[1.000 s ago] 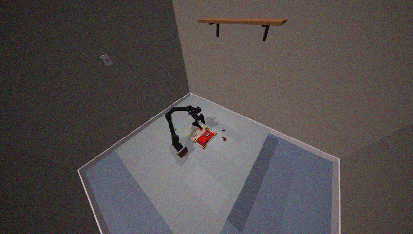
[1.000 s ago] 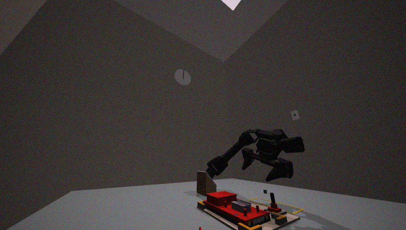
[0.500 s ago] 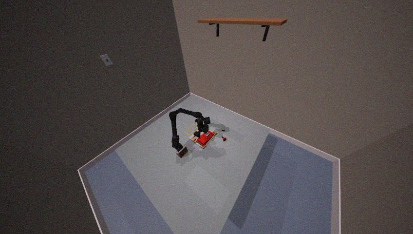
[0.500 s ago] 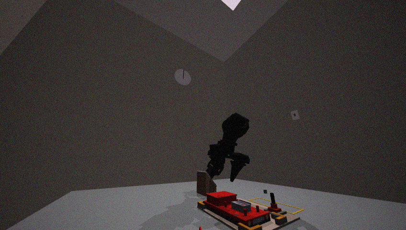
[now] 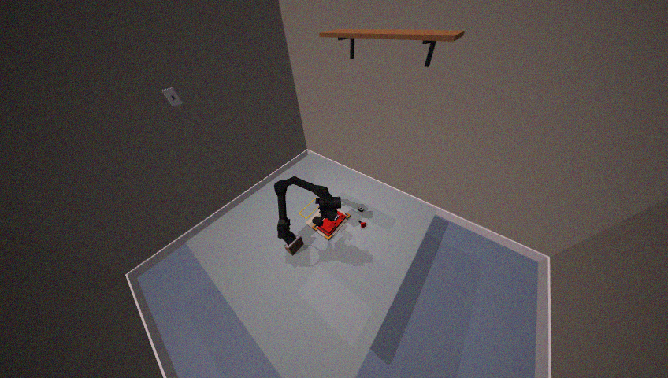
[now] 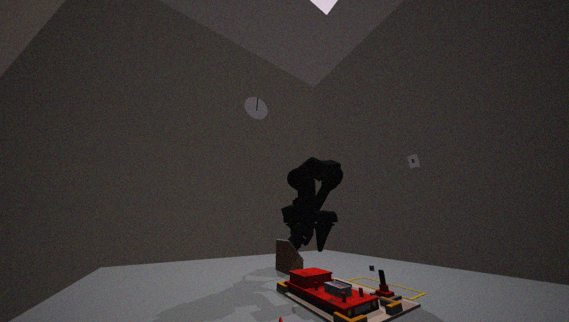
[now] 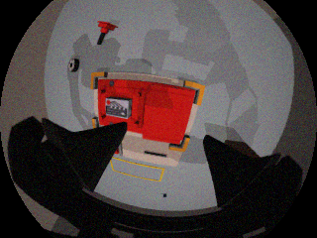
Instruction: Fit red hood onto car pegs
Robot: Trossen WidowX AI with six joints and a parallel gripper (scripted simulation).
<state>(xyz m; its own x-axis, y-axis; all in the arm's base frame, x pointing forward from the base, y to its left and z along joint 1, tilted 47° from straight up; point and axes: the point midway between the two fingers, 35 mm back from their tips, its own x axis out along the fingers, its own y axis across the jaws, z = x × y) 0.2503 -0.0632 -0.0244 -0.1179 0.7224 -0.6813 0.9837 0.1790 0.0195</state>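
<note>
My gripper tip is now 6 cm above the red hood. Round my gripper tip: grey wheel: 29 cm ahead, 9 cm below, 6 cm to the right; then grey engine block: 9 cm ahead, 8 cm below, 2 cm to the left.
</note>
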